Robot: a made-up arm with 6 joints. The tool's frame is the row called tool. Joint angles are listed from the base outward.
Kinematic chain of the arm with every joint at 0, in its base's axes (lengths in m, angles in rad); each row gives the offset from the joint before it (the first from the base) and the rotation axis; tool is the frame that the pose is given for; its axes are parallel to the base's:
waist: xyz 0 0 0.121 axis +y
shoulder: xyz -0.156 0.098 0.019 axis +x
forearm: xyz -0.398 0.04 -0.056 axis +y
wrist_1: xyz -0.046 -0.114 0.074 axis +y
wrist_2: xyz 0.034 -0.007 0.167 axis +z
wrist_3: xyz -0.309 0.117 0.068 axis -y
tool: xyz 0 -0.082 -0.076
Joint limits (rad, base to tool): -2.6..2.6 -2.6..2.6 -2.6..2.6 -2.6..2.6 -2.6..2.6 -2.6..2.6
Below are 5 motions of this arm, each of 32 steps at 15 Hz.
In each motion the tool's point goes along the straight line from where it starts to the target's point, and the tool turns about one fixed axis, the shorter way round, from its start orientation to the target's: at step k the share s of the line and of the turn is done. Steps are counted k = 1, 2, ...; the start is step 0. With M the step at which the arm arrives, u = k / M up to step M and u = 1 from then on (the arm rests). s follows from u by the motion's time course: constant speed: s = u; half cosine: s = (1 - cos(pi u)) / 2; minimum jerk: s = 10 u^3 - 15 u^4 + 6 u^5.
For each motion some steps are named. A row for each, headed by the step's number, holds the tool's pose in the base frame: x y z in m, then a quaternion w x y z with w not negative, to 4 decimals.
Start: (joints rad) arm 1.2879 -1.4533 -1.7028 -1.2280 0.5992 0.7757
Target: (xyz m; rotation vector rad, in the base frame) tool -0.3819 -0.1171 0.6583 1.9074 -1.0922 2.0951
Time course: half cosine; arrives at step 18
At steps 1, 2, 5, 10, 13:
1: 0.0350 -0.2510 0.6182 0.0587 0.4167 -0.6952 0.5827
2: 0.0255 -0.2480 0.6192 0.0587 0.4225 -0.6887 0.5863
5: -0.0368 -0.2279 0.6251 0.0583 0.4592 -0.6443 0.6088
10: -0.2083 -0.1729 0.6416 0.0563 0.5508 -0.5100 0.6583
13: -0.3069 -0.1412 0.6511 0.0543 0.5964 -0.4260 0.6782

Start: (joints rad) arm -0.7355 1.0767 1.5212 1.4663 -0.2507 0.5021
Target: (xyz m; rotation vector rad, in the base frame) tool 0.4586 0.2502 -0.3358 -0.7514 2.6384 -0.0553
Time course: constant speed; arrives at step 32
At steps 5, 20, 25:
5: -0.0609 0.2331 -0.1031 0.5556 -0.1550 0.7007 0.4199
20: 0.2277 0.2426 -0.2324 0.3761 -0.2292 0.8784 0.1857
25: 0.3239 0.2458 -0.2755 0.3046 -0.2480 0.9141 0.1010

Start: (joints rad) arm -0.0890 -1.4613 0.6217 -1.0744 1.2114 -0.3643
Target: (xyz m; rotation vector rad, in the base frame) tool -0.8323 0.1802 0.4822 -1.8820 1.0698 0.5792
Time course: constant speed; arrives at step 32
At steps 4, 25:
4: -0.7683 0.1823 0.4705 0.4707 -0.7386 0.3177 0.3633
25: -0.8163 0.1807 0.4793 0.4454 -0.7539 0.4029 0.2662

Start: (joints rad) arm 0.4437 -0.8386 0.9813 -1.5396 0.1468 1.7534
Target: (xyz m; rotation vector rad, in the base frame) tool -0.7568 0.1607 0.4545 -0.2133 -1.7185 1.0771
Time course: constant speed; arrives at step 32
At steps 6, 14, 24, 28, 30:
6: -0.6879 0.1427 0.5904 0.5474 -0.0403 -0.7074 0.4454
14: -0.7091 0.1482 0.5486 0.5402 -0.0553 -0.7108 0.4470
24: -0.7356 0.1551 0.4963 0.5311 -0.0741 -0.7149 0.4487
28: -0.7462 0.1579 0.4754 0.5274 -0.0816 -0.7164 0.4494
30: -0.7515 0.1593 0.4650 0.5255 -0.0854 -0.7172 0.4497

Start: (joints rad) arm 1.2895 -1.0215 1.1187 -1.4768 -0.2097 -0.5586
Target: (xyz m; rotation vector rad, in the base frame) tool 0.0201 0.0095 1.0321 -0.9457 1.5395 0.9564
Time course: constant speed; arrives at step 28
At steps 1, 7, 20, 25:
1: -0.1944 0.1673 0.9489 0.6786 -0.4321 0.5688 0.1710
7: -0.1468 0.1322 0.9674 0.6482 -0.4268 0.5896 0.2236
20: -0.0435 0.0562 1.0075 0.5733 -0.4094 0.6261 0.3342
25: -0.0037 0.0270 1.0229 0.5414 -0.4006 0.6369 0.3751

